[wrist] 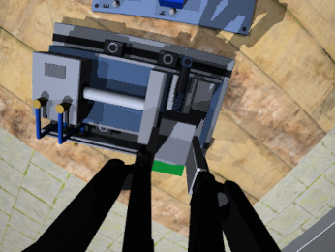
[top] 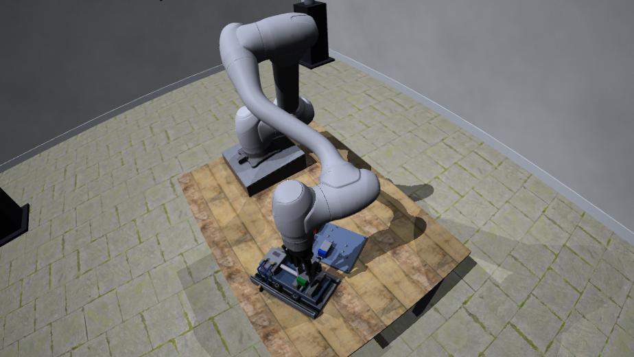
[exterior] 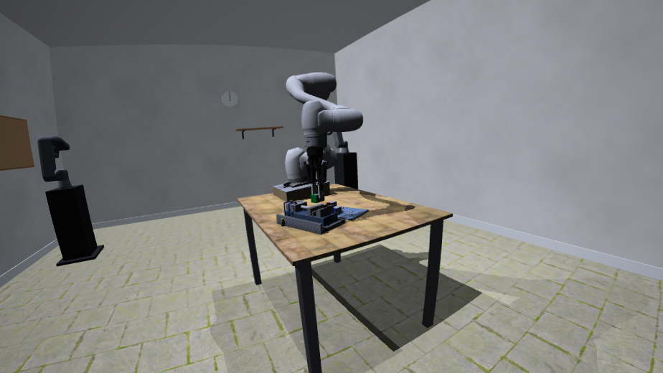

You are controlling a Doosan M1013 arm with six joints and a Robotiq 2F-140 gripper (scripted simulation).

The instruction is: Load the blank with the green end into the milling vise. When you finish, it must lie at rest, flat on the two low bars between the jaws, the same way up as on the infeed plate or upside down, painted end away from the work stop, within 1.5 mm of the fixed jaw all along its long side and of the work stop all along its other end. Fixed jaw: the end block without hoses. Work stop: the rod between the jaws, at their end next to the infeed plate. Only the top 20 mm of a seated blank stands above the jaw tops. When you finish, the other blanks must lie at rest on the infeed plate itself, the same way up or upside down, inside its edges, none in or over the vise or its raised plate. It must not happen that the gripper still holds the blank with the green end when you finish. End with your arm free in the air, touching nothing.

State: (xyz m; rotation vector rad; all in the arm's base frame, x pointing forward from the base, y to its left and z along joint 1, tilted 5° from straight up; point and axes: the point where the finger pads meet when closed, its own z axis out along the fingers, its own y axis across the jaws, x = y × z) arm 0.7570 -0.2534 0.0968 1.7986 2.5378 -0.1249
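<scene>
My gripper is now 10 cm above the moving jaw, 4 cm past it and 1 cm to the right of it. Also, from my hand: blue-ended blank 17 cm to the left, 15 cm below, 10 cm behind; work stop rod 9 cm below, 6 cm to the left, 2 cm behind; hose block 16 cm behind, 10 cm below, 4 cm to the right.
</scene>
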